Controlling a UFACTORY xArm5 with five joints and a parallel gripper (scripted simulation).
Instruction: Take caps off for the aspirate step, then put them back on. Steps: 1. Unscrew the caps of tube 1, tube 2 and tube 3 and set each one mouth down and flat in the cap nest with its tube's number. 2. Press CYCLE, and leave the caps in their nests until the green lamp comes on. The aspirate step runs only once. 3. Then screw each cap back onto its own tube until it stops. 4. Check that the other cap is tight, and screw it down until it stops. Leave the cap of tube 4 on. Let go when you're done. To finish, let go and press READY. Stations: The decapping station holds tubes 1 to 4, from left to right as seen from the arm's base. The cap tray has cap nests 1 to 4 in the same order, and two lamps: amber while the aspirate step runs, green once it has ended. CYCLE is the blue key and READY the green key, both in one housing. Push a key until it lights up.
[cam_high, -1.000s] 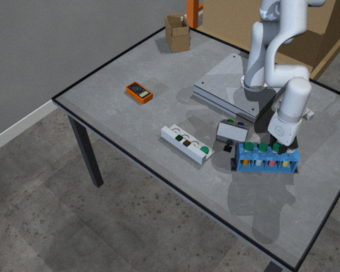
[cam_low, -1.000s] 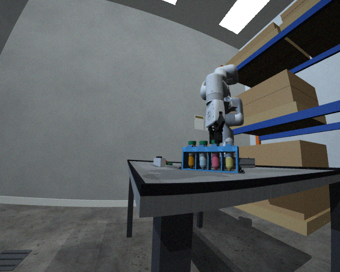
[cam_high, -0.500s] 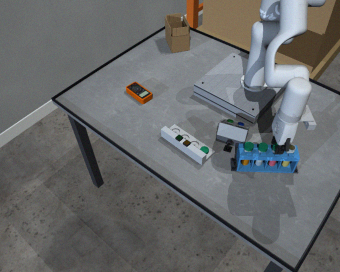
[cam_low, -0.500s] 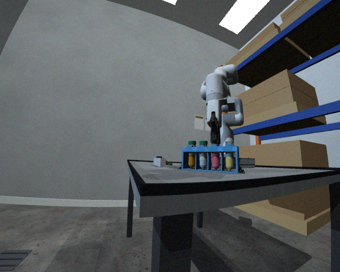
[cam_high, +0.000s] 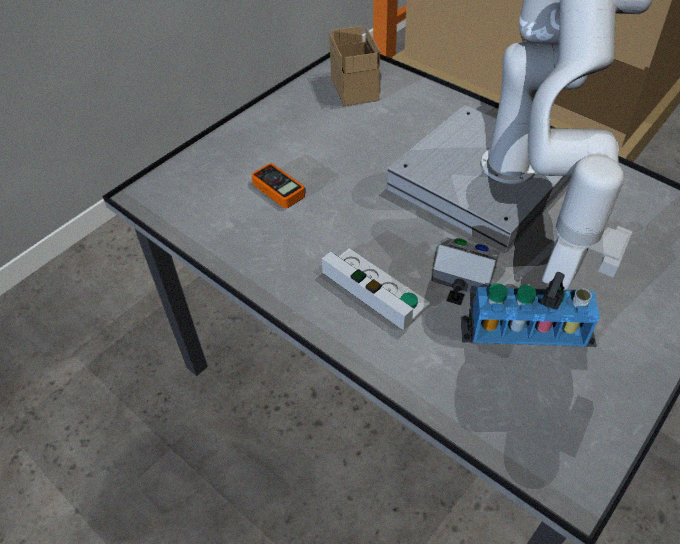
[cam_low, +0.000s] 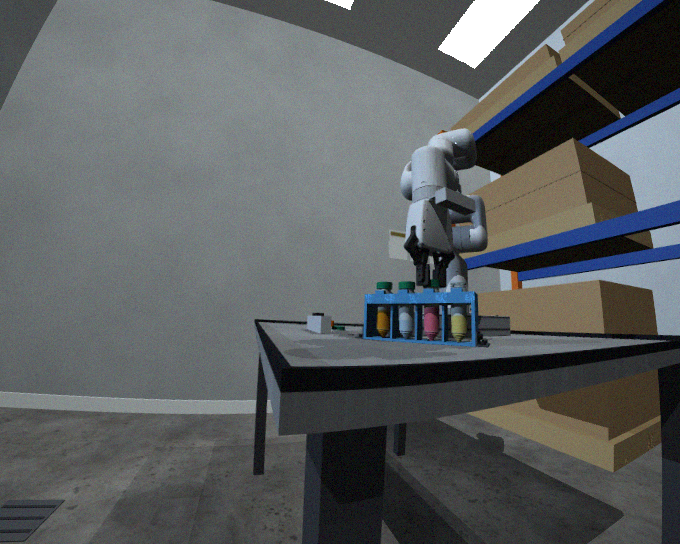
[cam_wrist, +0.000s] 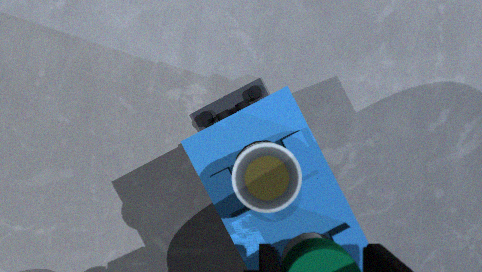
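Right now my hand is 4 cm to the left of the threaded neck, 3 cm short of it and 1 cm above it. Round my hand: green key: 23 cm to the right, 6 cm below, 5 cm behind; then blue key: 18 cm to the right, 6 cm below, 6 cm behind; then key housing: 21 cm to the right, 8 cm below, 4 cm behind.
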